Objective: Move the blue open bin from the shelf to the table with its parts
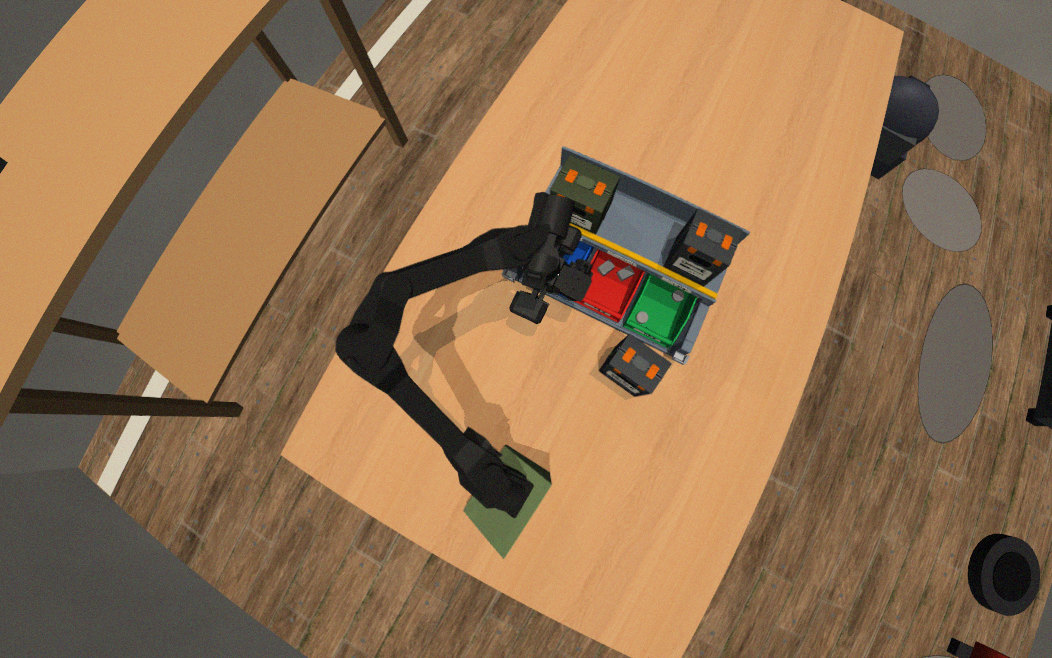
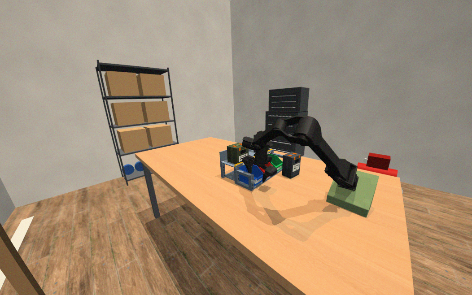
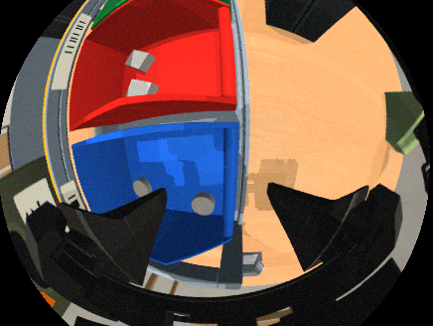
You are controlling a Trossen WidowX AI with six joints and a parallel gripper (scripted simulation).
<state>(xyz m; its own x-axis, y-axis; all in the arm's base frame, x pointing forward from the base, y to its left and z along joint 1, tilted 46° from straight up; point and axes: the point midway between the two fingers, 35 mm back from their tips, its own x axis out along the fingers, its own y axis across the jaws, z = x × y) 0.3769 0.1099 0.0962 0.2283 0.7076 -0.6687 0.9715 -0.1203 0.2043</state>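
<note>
My hand is 6 cm short of the blue open bin and 2 cm above it. Also, from my hand: olive case (14 cm ahead, 1 cm to the left, 8 cm above); then red bin (7 cm ahead, 11 cm to the right, 2 cm below); then green bin (7 cm ahead, 22 cm to the right, 2 cm below).
</note>
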